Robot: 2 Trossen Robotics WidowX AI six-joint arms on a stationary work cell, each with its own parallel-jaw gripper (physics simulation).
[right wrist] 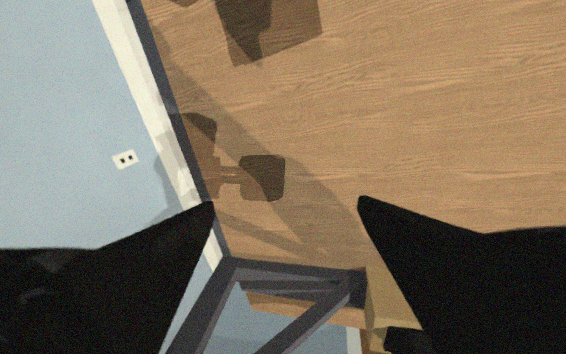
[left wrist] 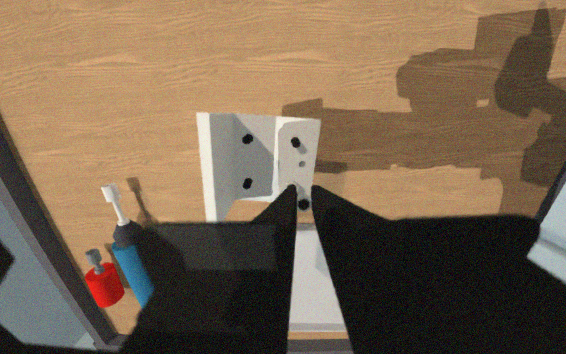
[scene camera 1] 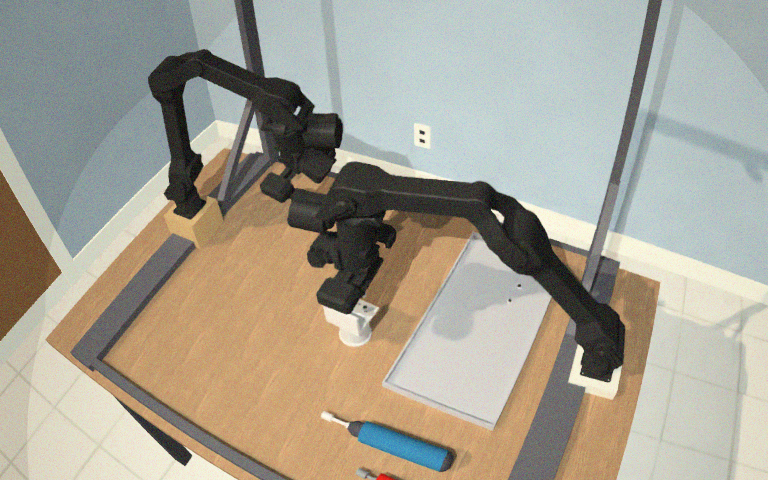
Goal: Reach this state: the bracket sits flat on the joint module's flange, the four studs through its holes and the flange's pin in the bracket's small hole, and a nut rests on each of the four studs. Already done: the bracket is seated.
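Frame: origin at the left arm's base, x ahead, y left, z up, level; centimetres.
Where they show: left gripper, fingertip midpoint: (left wrist: 303,192) (scene camera 1: 360,294); right gripper, fingertip midpoint: (right wrist: 286,205) (scene camera 1: 304,183); left arm's base, origin of the base link: (scene camera 1: 597,365); right arm's base, origin of the base link: (right wrist: 411,341) (scene camera 1: 189,207).
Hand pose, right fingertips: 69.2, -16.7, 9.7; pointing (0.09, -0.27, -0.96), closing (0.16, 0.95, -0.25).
Things, the pixels of their top centre, and the offset from my right fingertips, as dx, dy, dz. "pt": a spot on its surface instead. Level surfaces: height alone.
- white joint module, middle of its top: (left wrist: 270,165) (scene camera 1: 351,310) -22.1, +23.5, -4.9
- small dark nut, middle of its top: (left wrist: 303,205) -23.7, +21.4, -1.6
- grey tray, middle of its top: (scene camera 1: 483,318) (left wrist: 355,290) -44.4, +12.6, -10.7
- blue-handled driver, surface spot: (scene camera 1: 404,446) pt -40.8, +44.0, -8.4
- red tool, middle of its top: (left wrist: 91,286) -39.8, +51.2, -8.9
- wooden table, its level: dz -12.4
The white bracket (scene camera 1: 367,308) (left wrist: 295,127) sits on the white joint module (scene camera 1: 355,337); its upright wall is at the left in the left wrist view. Dark spots show at stud positions, one by the left fingertips partly covered; I cannot tell which carry nuts. My left gripper (left wrist: 303,192) is shut on a small dark nut (left wrist: 303,204), over the bracket's near edge in that view; its fingertips are hidden in scene camera 1. Two nuts, the far one (scene camera 1: 519,285) and the near one (scene camera 1: 509,300), lie in the grey tray (scene camera 1: 453,362) (left wrist: 315,300). My right gripper (scene camera 1: 297,175) (right wrist: 286,205) is open and empty, away from the bracket.
A blue-handled driver (scene camera 1: 404,446) (left wrist: 132,270) lies in front of the tray. A red tool (scene camera 1: 385,477) (left wrist: 105,285) lies beside it at the front. Dark frame bars (scene camera 1: 141,300) (right wrist: 200,300) edge the wooden table (scene camera 1: 226,339).
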